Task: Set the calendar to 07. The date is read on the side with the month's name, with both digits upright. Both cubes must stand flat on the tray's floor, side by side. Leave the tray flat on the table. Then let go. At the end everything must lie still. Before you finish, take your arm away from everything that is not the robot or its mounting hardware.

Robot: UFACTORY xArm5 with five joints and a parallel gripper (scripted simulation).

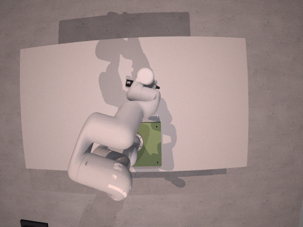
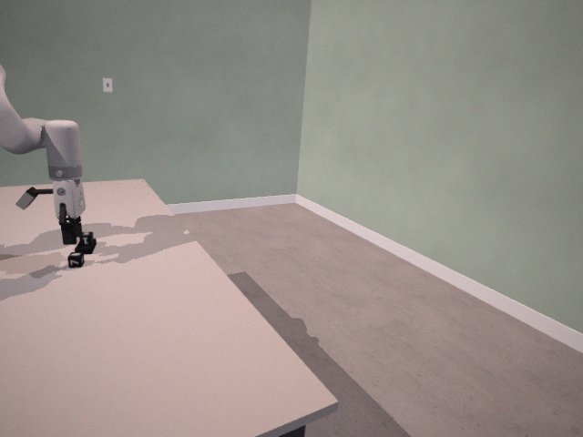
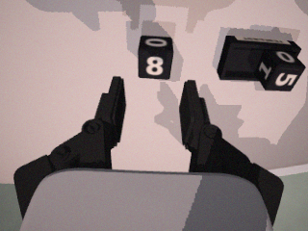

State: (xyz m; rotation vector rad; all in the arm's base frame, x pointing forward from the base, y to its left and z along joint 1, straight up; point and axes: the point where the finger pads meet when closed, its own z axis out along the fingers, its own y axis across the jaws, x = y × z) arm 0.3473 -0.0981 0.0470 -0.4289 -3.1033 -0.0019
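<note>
Now: hand 7 cm above the black cube. Round my hand: black calendar tray (3 cm ahead, 11 cm to the left, 8 cm below).
</note>
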